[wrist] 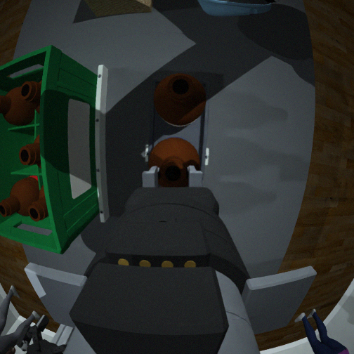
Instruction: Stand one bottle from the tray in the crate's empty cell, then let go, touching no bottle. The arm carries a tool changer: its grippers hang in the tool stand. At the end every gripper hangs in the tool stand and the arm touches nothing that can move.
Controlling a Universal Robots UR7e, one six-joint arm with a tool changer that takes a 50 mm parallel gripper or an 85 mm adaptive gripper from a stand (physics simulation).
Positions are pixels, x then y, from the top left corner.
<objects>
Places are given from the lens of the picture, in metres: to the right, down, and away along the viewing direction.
brown bottle [173,154]: 0.00, -0.03, 0.23
cream-labelled bottle [179,98]: 0.01, -0.08, 0.18
The marked spots on the brown bottle and the cream-labelled bottle are 0.07 m apart.
</objects>
